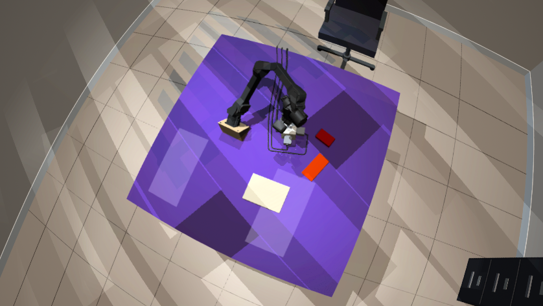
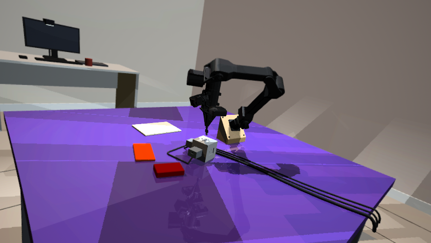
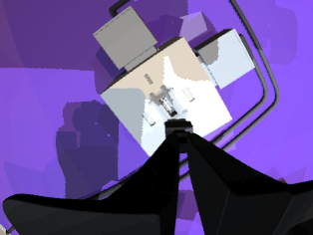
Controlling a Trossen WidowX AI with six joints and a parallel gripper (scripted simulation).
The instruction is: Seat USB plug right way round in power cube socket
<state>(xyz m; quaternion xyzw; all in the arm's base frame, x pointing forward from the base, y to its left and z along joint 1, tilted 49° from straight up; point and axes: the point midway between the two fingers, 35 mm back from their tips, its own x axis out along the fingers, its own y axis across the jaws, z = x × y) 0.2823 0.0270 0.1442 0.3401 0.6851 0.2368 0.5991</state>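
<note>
The dark USB plug lies 2 cm below my gripper tip. Round my gripper tip: cream plate 35 cm to the right, 13 cm below, 6 cm ahead; then orange slab 21 cm ahead, 13 cm below, 10 cm to the right; then red block 19 cm ahead, 13 cm below, 7 cm to the left.
</note>
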